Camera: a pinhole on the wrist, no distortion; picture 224 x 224 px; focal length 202.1 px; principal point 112.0 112.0 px. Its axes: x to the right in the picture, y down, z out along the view. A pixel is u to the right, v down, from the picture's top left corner.
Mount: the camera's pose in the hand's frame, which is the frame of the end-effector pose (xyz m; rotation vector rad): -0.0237 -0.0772 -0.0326 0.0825 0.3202 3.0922
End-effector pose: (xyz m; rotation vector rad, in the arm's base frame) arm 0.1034 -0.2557 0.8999 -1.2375 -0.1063 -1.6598
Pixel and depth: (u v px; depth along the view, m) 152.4 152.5 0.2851
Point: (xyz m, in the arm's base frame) 0.2187 -0.0253 1.0058
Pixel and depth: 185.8 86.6 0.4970
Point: 0.4619 0.0779 0.9357
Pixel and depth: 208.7 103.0 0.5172
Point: 0.4555 0.1545 0.9156
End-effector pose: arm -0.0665 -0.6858 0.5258 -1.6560 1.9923 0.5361
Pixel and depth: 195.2 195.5 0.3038
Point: 0.1194 -0.4310 0.3700
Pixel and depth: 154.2 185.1 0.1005
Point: 0.0380 -0.6280 0.4912
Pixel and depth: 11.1 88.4 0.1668
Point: -0.0350 -0.6740 0.3866
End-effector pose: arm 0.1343 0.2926 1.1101 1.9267 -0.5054 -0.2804
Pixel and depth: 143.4 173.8 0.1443
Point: 0.0698 0.2445 0.9788
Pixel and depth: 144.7 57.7 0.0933
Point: 0.0898 0.2749 1.0570
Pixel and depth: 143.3 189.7 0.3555
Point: -0.0354 0.0856 0.8449
